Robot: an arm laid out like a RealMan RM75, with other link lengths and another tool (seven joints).
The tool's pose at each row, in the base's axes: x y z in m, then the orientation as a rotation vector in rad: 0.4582 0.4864 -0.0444 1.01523 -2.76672 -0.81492; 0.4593 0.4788 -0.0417 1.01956 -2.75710 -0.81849; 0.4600 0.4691 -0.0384 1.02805 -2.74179 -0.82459; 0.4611 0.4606 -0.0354 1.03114 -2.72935 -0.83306; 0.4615 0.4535 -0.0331 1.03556 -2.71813 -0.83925; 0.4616 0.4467 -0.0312 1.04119 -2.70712 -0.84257; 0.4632 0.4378 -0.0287 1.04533 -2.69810 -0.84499
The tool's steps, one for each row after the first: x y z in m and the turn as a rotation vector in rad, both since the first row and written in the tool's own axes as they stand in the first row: 0.0036 -0.0041 -0.0060 -0.00571 0.00579 -0.00312; 0.0088 -0.0090 -0.0134 -0.01479 0.01457 -0.00926; 0.0129 -0.0136 -0.0201 -0.02448 0.02050 -0.01205; 0.0168 -0.0171 -0.0254 -0.03227 0.02628 -0.01557; 0.0207 -0.0206 -0.0301 -0.03835 0.03302 -0.01967; 0.0248 -0.0259 -0.0367 -0.04325 0.03872 -0.02270
